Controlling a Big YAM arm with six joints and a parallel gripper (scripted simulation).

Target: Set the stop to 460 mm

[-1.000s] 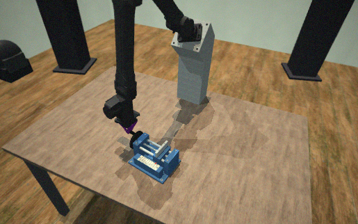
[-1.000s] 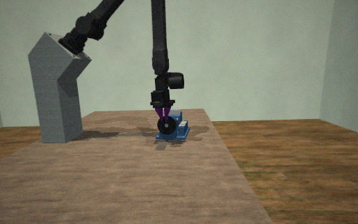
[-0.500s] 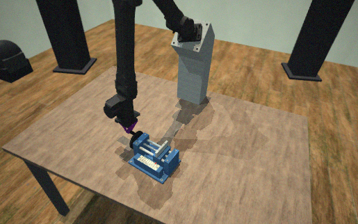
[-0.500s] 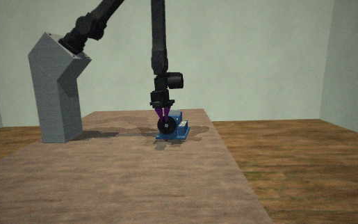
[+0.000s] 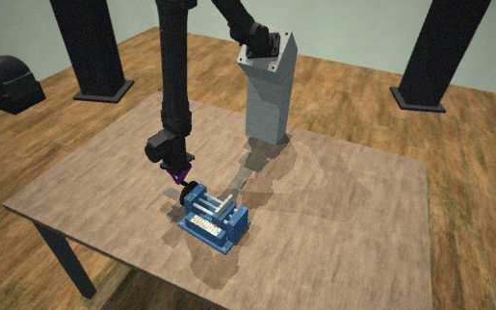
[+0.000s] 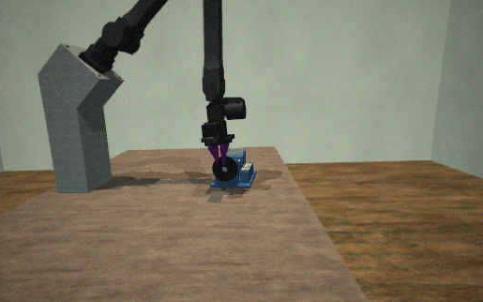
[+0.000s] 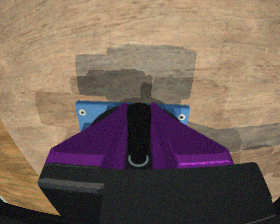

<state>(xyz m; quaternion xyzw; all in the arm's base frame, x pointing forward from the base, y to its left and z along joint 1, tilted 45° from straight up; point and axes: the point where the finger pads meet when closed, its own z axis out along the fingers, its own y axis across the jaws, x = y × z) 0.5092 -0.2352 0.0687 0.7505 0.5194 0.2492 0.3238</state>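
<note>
Right now my hand is 100 mm short of the stop fixture, 160 mm to the right of it and 20 mm above it. From my hand the other things lie so: black handwheel (10 mm ahead, 20 mm to the left, 10 mm below); dark handle (10 mm ahead, 10 mm to the left).
</note>
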